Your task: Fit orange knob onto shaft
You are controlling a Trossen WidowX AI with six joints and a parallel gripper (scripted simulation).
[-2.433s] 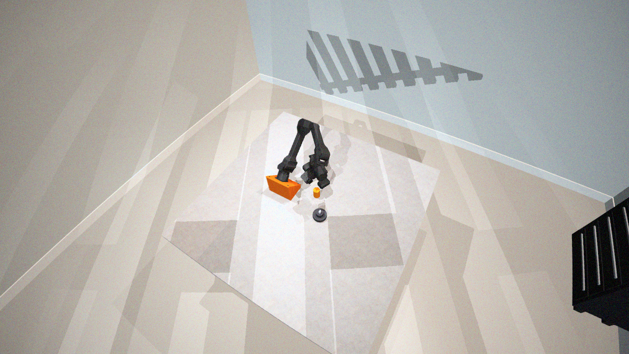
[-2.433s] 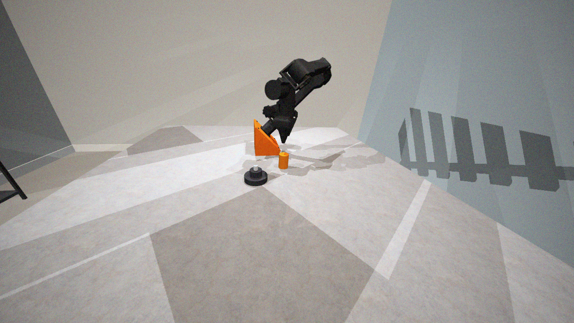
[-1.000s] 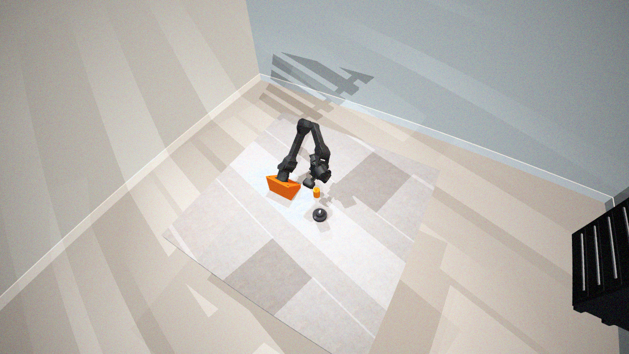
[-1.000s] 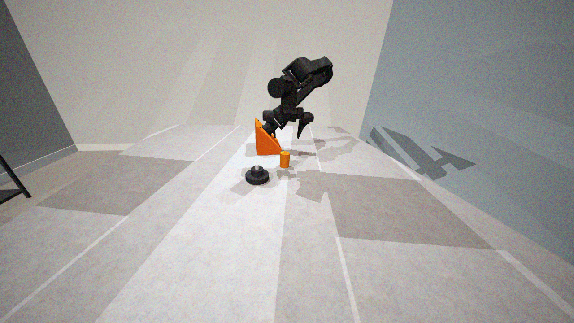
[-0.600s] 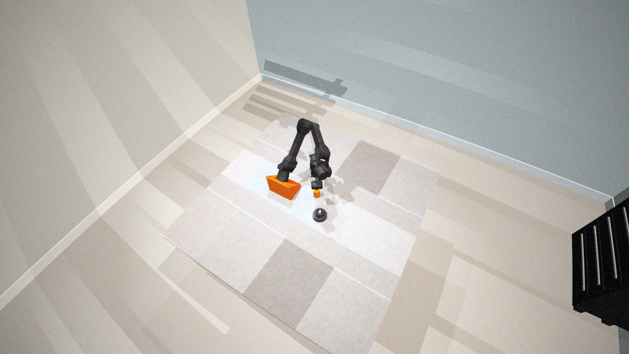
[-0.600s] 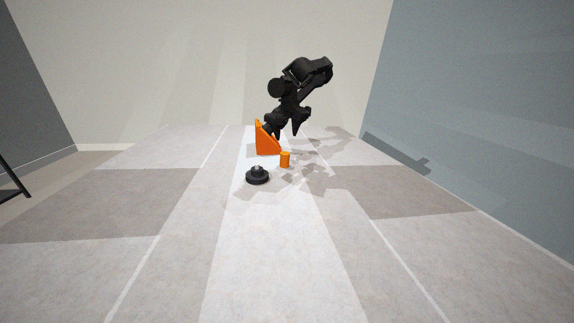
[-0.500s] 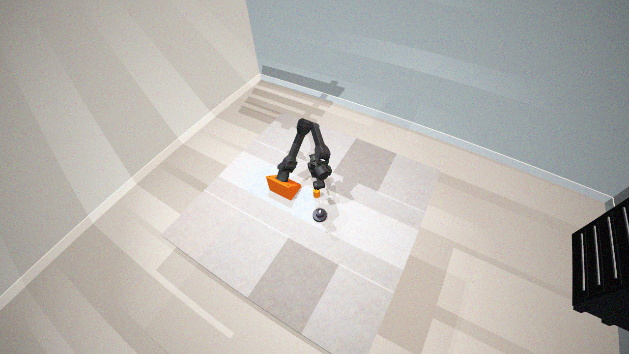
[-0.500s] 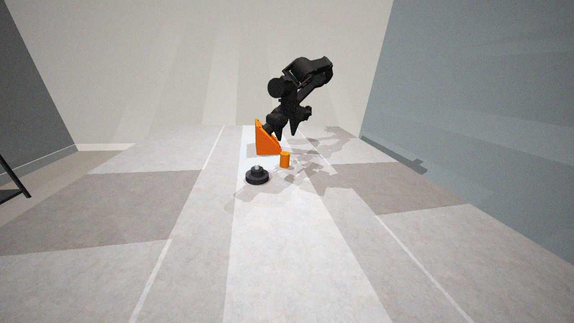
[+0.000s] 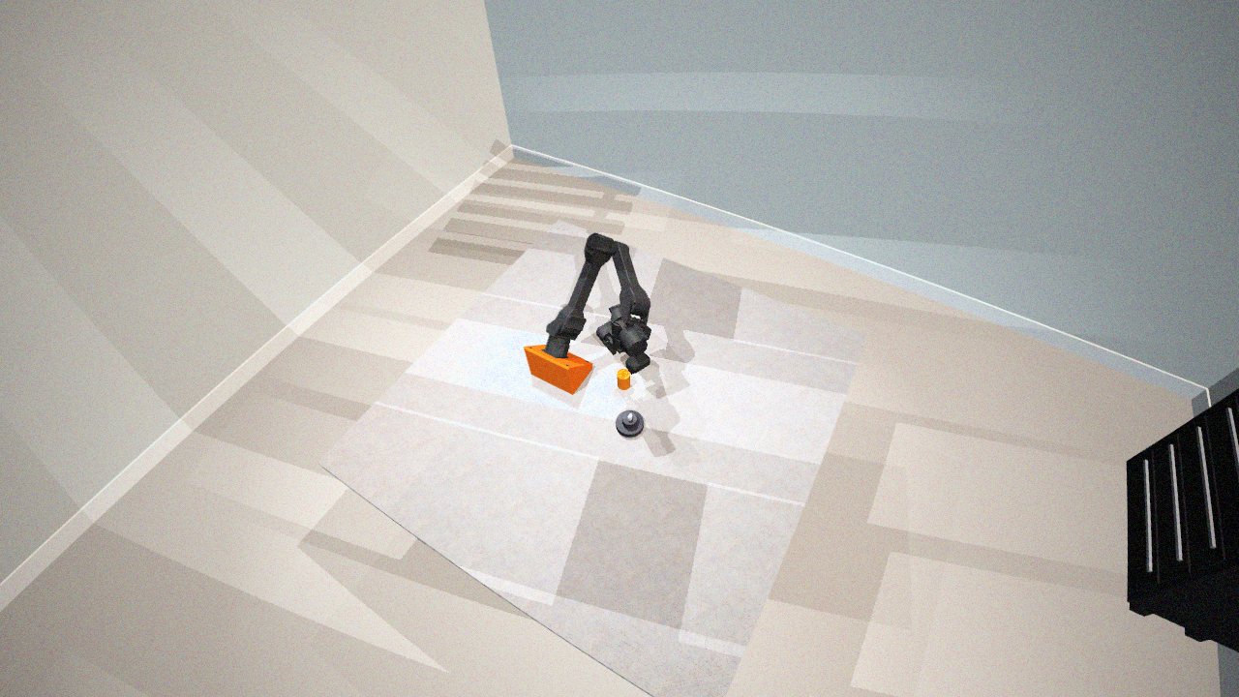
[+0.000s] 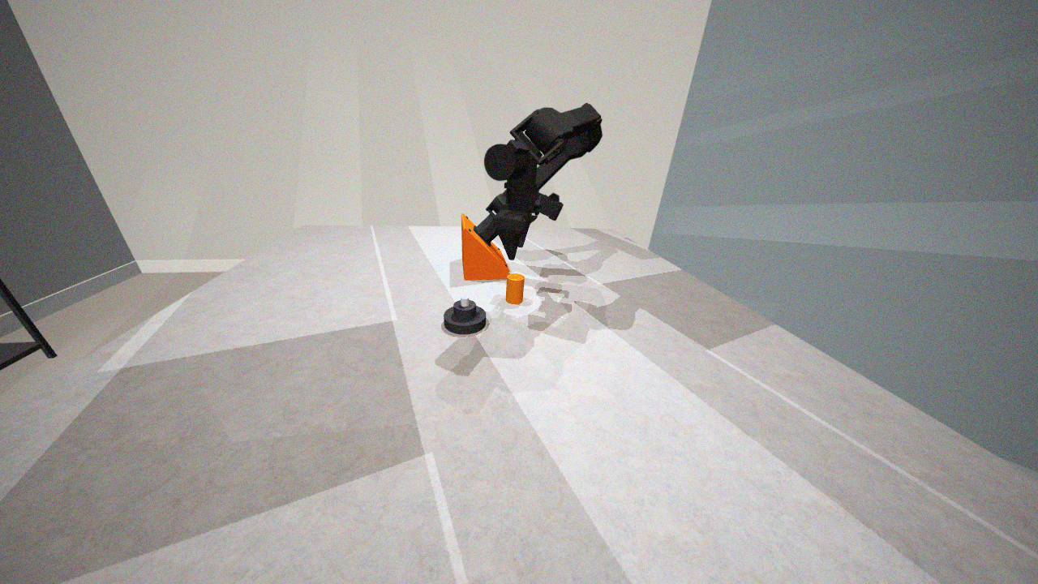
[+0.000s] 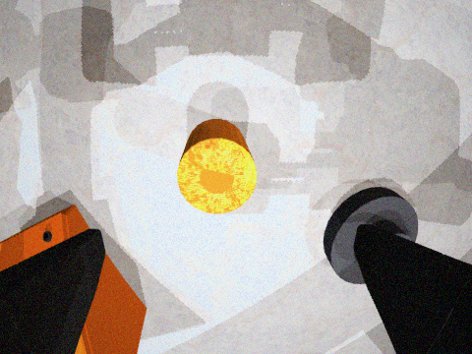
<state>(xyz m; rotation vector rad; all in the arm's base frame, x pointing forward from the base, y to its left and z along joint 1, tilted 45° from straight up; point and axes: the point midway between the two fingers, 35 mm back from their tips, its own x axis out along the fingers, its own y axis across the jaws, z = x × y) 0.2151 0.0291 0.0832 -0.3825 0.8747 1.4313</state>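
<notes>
My gripper tip is 70 mm above the orange knob. Round my gripper tip: round dark pedestal (110 mm to the right, 100 mm ahead, 90 mm below).
</notes>
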